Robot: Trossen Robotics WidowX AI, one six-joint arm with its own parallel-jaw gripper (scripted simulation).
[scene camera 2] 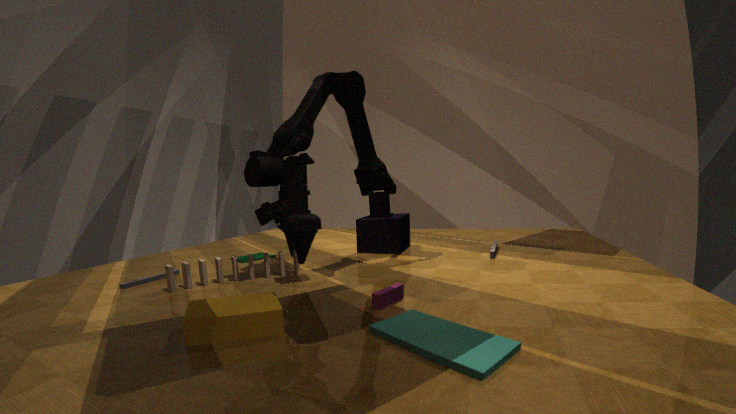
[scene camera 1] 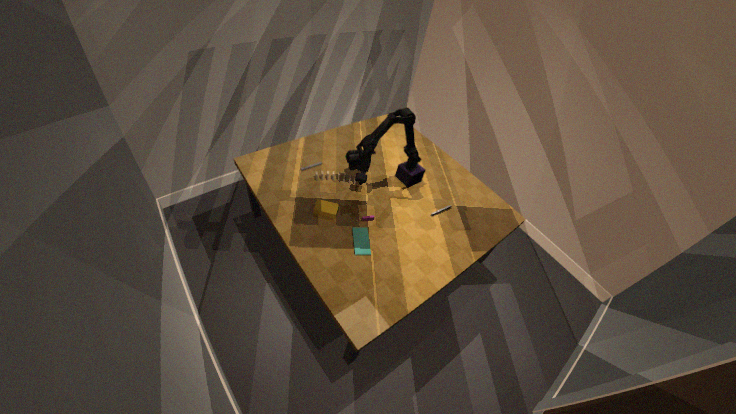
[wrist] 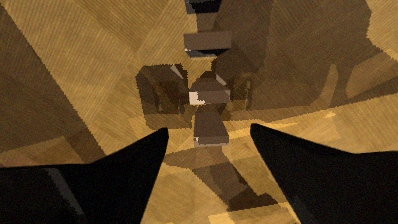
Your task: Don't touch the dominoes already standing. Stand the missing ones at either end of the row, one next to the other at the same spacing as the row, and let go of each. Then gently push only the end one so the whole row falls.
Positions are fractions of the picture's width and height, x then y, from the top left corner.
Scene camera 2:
my gripper: 0.40,0.63
flat teal slab: 0.65,0.85
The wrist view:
my gripper: 0.52,0.58
domino: 0.53,0.58
domino: 0.51,0.41
domino: 0.53,0.20
